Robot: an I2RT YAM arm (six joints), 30 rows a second.
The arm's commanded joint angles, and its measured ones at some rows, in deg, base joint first. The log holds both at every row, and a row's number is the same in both.
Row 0, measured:
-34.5 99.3 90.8 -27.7 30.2 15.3
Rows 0 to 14, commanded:
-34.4 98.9 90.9 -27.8 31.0 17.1
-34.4 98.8 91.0 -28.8 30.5 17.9
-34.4 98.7 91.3 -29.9 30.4 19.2
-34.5 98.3 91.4 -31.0 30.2 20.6
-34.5 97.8 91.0 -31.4 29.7 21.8
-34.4 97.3 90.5 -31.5 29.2 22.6
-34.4 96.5 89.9 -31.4 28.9 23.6
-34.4 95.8 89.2 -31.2 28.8 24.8
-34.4 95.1 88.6 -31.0 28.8 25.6
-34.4 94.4 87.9 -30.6 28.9 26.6
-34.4 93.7 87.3 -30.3 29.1 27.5
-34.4 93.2 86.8 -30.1 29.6 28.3
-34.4 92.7 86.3 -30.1 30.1 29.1
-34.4 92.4 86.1 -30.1 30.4 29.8
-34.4 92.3 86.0 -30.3 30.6 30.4
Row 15, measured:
-34.5 94.2 87.2 -29.6 29.2 23.3
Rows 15 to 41, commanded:
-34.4 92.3 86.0 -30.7 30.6 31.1
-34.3 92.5 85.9 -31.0 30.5 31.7
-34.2 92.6 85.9 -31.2 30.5 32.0
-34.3 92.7 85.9 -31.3 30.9 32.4
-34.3 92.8 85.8 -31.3 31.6 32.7
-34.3 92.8 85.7 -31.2 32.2 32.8
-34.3 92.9 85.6 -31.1 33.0 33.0
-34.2 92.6 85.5 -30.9 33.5 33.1
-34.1 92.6 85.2 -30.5 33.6 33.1
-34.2 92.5 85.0 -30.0 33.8 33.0
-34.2 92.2 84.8 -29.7 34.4 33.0
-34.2 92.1 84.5 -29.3 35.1 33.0
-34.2 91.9 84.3 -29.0 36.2 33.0
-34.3 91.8 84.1 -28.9 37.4 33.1
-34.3 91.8 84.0 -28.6 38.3 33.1
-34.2 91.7 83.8 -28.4 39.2 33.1
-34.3 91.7 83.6 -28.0 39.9 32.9
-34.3 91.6 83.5 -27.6 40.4 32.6
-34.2 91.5 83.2 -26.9 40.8 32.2
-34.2 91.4 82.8 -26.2 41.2 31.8
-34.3 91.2 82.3 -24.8 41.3 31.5
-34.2 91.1 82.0 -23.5 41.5 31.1
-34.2 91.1 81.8 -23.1 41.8 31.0
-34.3 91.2 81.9 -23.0 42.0 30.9
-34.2 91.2 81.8 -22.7 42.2 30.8
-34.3 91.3 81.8 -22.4 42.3 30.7
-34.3 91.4 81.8 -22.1 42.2 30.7
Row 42, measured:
-34.5 91.9 82.1 -26.5 37.6 31.1
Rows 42 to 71, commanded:
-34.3 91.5 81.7 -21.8 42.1 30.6
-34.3 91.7 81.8 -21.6 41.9 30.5
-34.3 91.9 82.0 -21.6 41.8 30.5
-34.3 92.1 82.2 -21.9 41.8 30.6
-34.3 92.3 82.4 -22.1 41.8 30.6
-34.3 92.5 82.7 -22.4 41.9 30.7
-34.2 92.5 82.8 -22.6 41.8 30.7
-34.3 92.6 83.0 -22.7 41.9 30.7
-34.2 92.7 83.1 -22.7 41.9 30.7
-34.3 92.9 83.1 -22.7 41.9 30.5
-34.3 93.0 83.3 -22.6 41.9 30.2
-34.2 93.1 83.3 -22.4 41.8 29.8
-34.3 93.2 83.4 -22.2 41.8 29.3
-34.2 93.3 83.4 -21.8 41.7 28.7
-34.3 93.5 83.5 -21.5 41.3 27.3
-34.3 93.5 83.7 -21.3 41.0 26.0
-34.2 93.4 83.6 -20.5 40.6 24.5
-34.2 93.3 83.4 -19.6 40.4 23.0
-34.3 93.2 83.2 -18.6 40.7 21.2
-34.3 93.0 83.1 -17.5 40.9 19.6
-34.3 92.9 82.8 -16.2 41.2 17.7
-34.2 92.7 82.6 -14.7 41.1 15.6
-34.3 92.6 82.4 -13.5 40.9 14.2
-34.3 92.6 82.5 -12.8 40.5 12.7
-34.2 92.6 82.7 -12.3 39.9 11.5
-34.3 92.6 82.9 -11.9 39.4 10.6
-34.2 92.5 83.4 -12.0 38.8 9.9
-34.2 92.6 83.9 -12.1 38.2 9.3
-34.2 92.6 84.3 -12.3 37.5 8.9
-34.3 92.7 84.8 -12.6 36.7 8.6
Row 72, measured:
-34.5 93.2 83.0 -18.4 38.1 16.8
